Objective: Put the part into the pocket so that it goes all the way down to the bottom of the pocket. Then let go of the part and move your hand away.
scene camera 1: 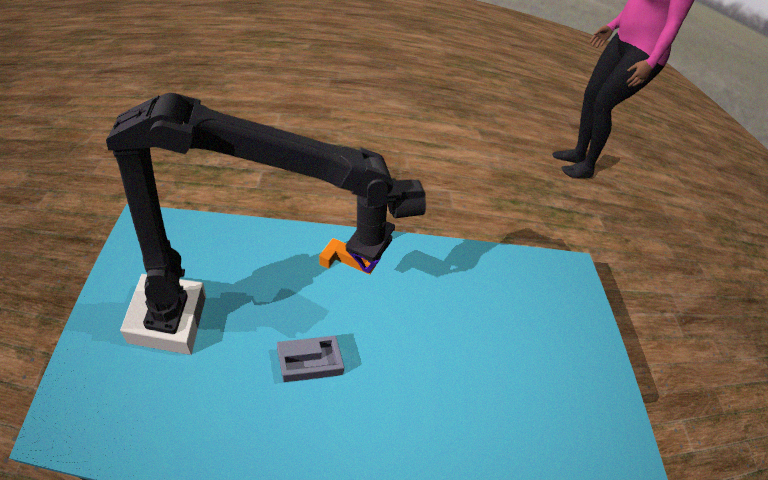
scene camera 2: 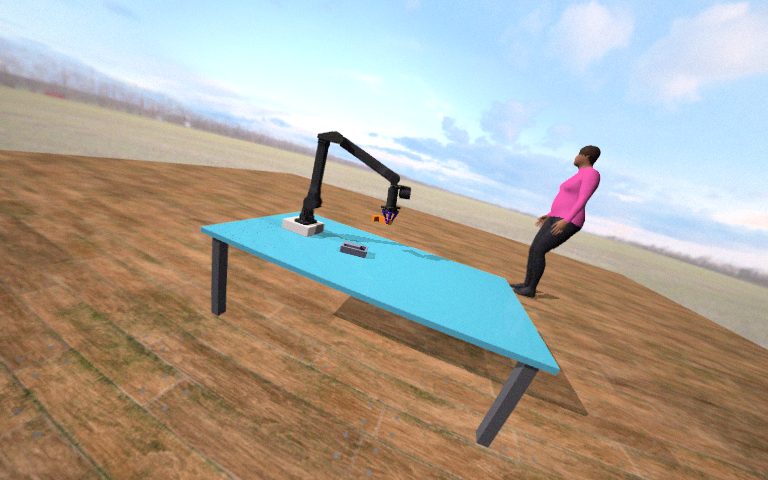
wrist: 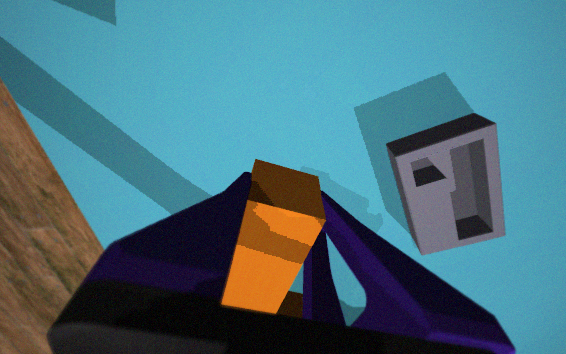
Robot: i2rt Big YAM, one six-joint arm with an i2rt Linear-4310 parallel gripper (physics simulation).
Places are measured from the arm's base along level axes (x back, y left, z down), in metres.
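Pixels of known places: gripper, fingertip midpoint: [scene camera 1: 369, 266] [scene camera 2: 388, 223] [wrist: 280, 192]; arm's base, origin of the base link: [scene camera 1: 166, 311] [scene camera 2: 305, 222].
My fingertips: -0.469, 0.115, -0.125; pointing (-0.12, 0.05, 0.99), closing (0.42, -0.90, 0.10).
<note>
For each thing: its top centre in the pictures, then the offset to it from my fingertips, as dx, dy, dz. Level surfaces: height alone.
- orange L-shaped part, middle of its top: [wrist: 278, 312] [scene camera 1: 348, 254] [scene camera 2: 382, 216] +0.048, +0.005, -0.025
- grey block, middle of its top: [wrist: 454, 199] [scene camera 1: 309, 354] [scene camera 2: 355, 246] +0.110, -0.157, +0.145
- blue table, its level: dz +0.181
An orange L-shaped part [scene camera 1: 338, 252] [scene camera 2: 376, 218] [wrist: 270, 250] is held in the air, well above the table. My gripper [scene camera 1: 369, 267] [scene camera 2: 389, 221] [wrist: 280, 192] points down and is shut on its long arm, with a purple finger on each side. The short arm of the part sticks out on the robot base's side in the scene views. A grey block [scene camera 1: 311, 371] [scene camera 2: 353, 253] [wrist: 435, 215] with an L-shaped pocket lies on the table, apart from the part and lower; in the wrist view it is at the right. The rear of the part is hidden behind the gripper body in the wrist view.
The blue table [scene camera 1: 481, 367] [scene camera 2: 441, 294] [wrist: 200, 75] carries the white base block [scene camera 1: 161, 339] [scene camera 2: 300, 227] of the arm at its left. A person in a pink top [scene camera 1: 645, 28] [scene camera 2: 574, 195] stands on the floor beyond the table. Shadows of the arm fall across the table.
</note>
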